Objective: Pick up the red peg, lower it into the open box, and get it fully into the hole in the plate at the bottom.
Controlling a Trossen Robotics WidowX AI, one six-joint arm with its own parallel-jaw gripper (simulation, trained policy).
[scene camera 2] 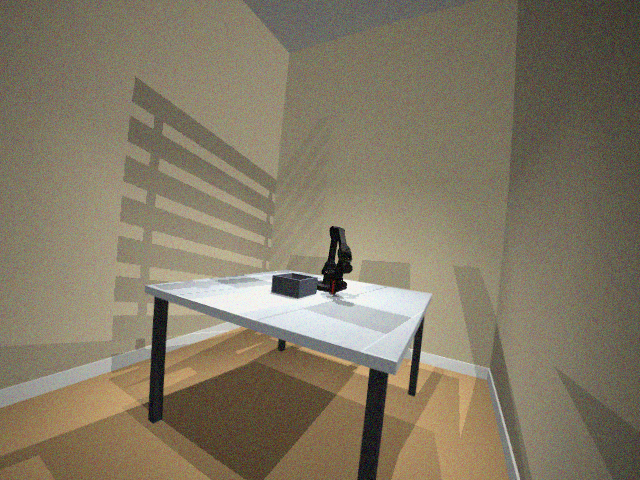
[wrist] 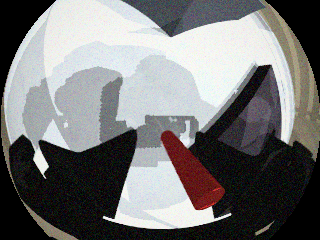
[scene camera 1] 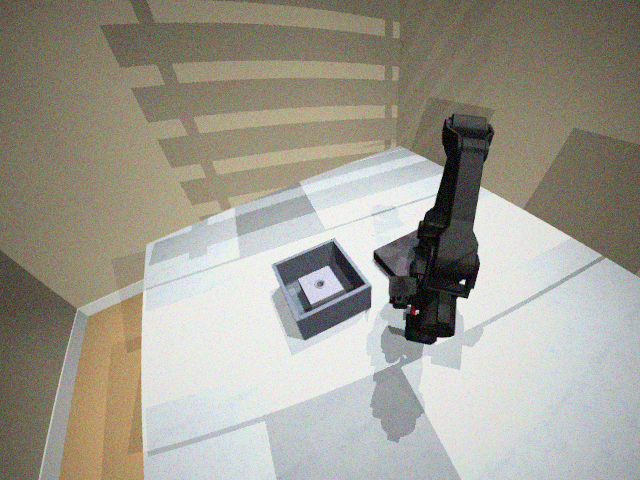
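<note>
The wrist view has my gripper in it. Looking through the pictures, I find my gripper together with a red peg and a pale plate.
</note>
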